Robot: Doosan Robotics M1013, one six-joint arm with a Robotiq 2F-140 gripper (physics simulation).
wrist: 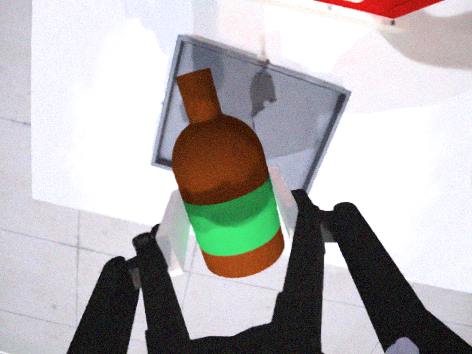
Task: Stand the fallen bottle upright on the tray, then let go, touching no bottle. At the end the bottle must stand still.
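Places are measured from the arm's base along level axes (x ahead, y left, z up), in metres.
Where they show: gripper, fingertip midpoint: [228,193].
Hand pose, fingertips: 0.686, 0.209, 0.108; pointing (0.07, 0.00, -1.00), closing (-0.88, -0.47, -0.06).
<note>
Things, the pixels of their top centre, and the offset from my fingertips, as dx, dy, dz. "pt": a spot on its surface instead. Level surfaces: height alone.
- brown bottle, middle of its top: [217,188] +0.010, -0.019, +0.039
- grey square tray, surface spot: [325,145] pt -0.134, -0.030, -0.191
- white table top, its level: dz -0.215
- red object, surface spot: [395,7] pt -0.141, -0.213, -0.147
A brown bottle [222,165] with a green band is held in the middle of the wrist view, its neck pointing to the upper left of the view and its base toward the gripper's palm. My gripper [228,193] is shut on the bottle, with one pale pad on each side of the body around the green band. The grey square tray [325,145] lies beyond the bottle, lower down, and looks small in the view. The bottle is apart from the tray, up in the air. The bottle hides the tray's lower left part.
A white table top [390,200] surrounds the tray. Part of a red object [395,7] shows at the upper right edge of the view, past the tray. Pale floor tiles [40,260] show beyond the table's edge, at the left and bottom.
</note>
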